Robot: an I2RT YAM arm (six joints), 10 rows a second.
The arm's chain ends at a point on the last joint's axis. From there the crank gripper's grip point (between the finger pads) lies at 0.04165 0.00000 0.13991 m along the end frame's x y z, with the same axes.
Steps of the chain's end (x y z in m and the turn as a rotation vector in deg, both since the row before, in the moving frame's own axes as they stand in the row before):
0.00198 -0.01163 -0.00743 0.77 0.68 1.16
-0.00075 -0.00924 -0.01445 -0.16 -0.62 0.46
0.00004 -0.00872 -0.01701 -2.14 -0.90 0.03
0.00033 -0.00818 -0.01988 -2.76 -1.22 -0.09
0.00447 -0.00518 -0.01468 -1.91 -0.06 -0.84
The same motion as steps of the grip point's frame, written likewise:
0.00365 -0.01265 -0.00794 0.77 0.68 1.16
-0.00227 -0.00852 -0.01401 -0.16 -0.62 0.46
-0.00216 -0.00346 -0.01647 -2.14 -0.90 0.03
-0.00265 -0.00149 -0.01919 -2.76 -1.22 -0.09
0.00435 -0.00113 -0.01470 -1.91 -0.06 -0.84

